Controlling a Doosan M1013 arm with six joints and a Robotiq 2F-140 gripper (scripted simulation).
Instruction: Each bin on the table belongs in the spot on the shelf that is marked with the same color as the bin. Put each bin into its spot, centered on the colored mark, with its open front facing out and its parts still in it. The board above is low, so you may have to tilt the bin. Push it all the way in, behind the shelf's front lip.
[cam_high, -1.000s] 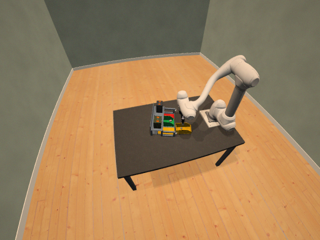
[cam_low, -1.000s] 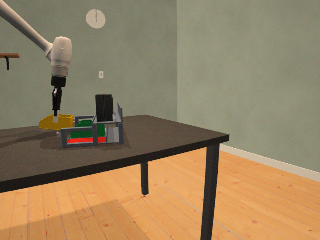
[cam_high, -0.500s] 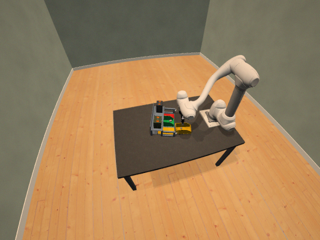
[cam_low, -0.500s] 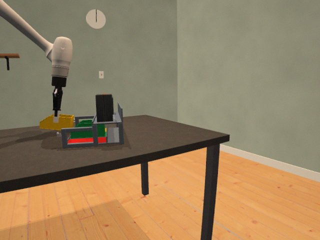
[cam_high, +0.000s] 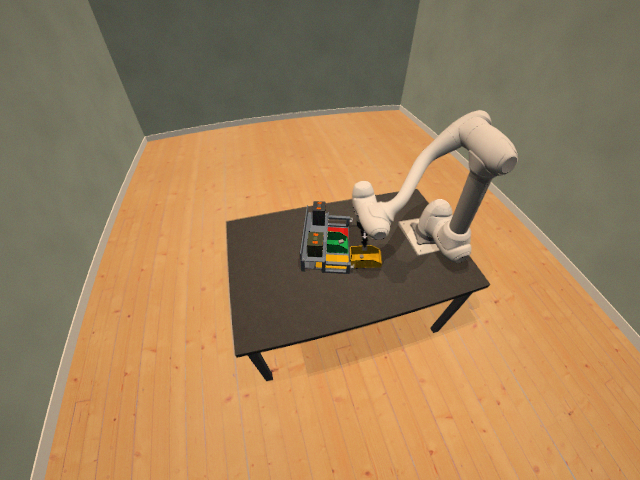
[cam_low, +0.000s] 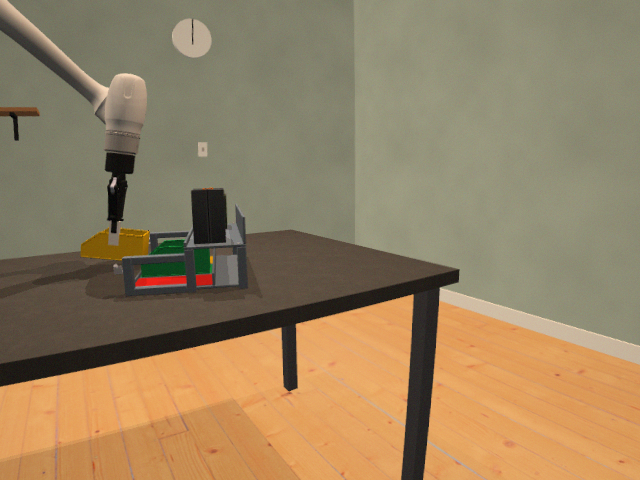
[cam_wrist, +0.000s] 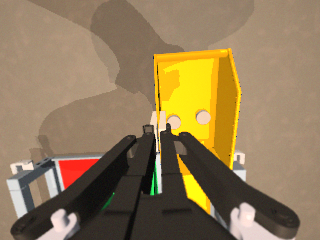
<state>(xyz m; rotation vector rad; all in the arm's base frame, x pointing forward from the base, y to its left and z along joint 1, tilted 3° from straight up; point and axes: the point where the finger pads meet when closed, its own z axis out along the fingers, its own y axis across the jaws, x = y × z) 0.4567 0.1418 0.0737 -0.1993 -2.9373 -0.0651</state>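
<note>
My gripper is now 50 mm to the right of the yellow bin and 40 mm above it. Also, from my hand: green bin (160 mm ahead, 90 mm to the right, 60 mm below).
</note>
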